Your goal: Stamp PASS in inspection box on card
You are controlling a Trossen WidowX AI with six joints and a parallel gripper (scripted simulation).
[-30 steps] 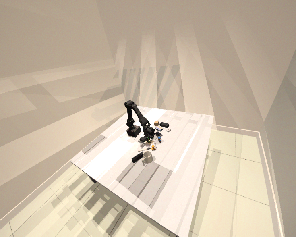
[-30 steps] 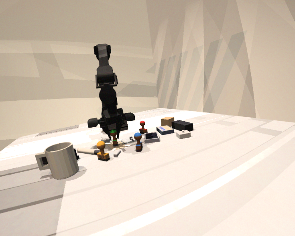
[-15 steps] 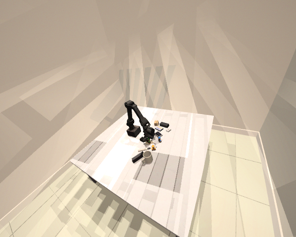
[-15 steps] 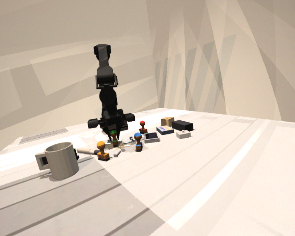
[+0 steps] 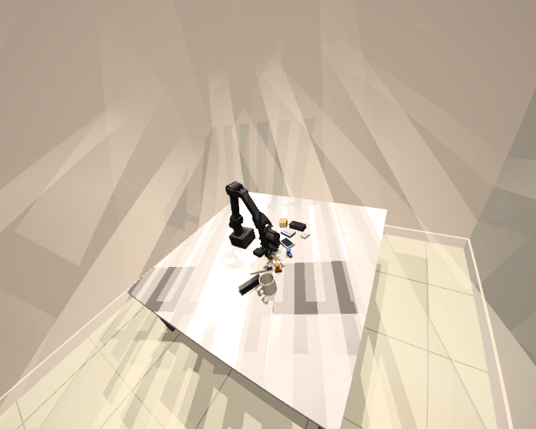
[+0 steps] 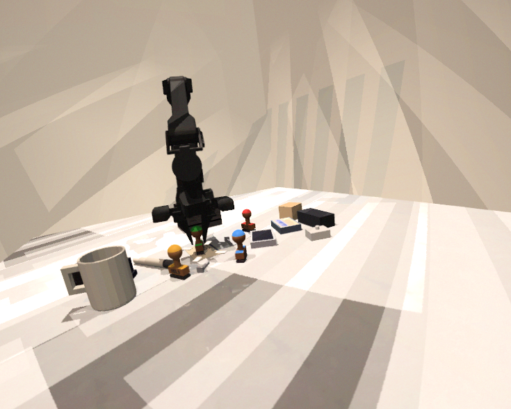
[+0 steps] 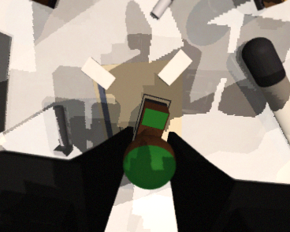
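The green-knobbed stamp is right at my gripper tip. The rest, counted from my gripper tip: marker (100 mm to the right, 30 mm ahead, 10 mm below); then card (20 mm below, 10 mm to the left); then orange stamp (100 mm ahead, 70 mm to the right).
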